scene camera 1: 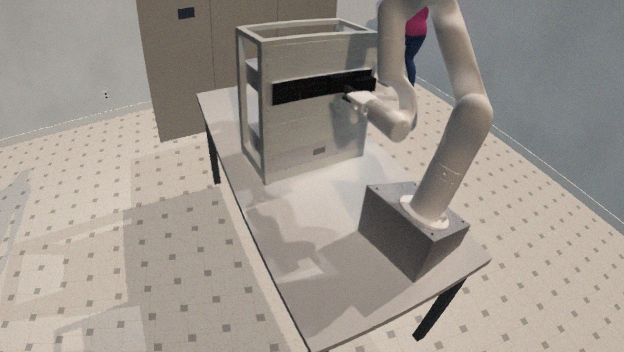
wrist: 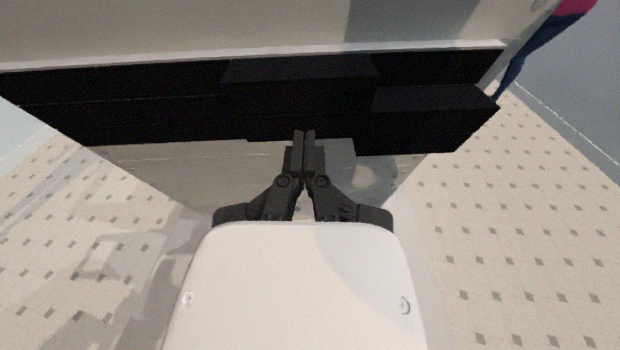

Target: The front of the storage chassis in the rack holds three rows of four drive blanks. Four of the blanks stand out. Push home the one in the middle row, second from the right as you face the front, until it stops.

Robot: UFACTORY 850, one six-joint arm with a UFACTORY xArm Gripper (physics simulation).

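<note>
The storage chassis (scene camera 1: 300,91) (wrist: 150,117) has a black front across the pale rack. In the wrist view, a blank (wrist: 300,72) in the second column from the right stands out near the top edge. A blank (wrist: 430,100) at the far right also stands out, lower down. The middle-row blank second from the right is too dark to separate from its neighbours, so how far it stands out cannot be told. My gripper (scene camera 1: 346,92) (wrist: 305,142) is shut and empty. Its tips are over the lower part of that second column; contact cannot be told.
The rack (scene camera 1: 250,39) stands on the table (scene camera 1: 280,212). The far-right blank juts out to the right of my fingers. The robot's base box (scene camera 1: 390,225) is at the table's right side. A person (scene camera 1: 416,40) (wrist: 540,37) stands behind the rack on the right.
</note>
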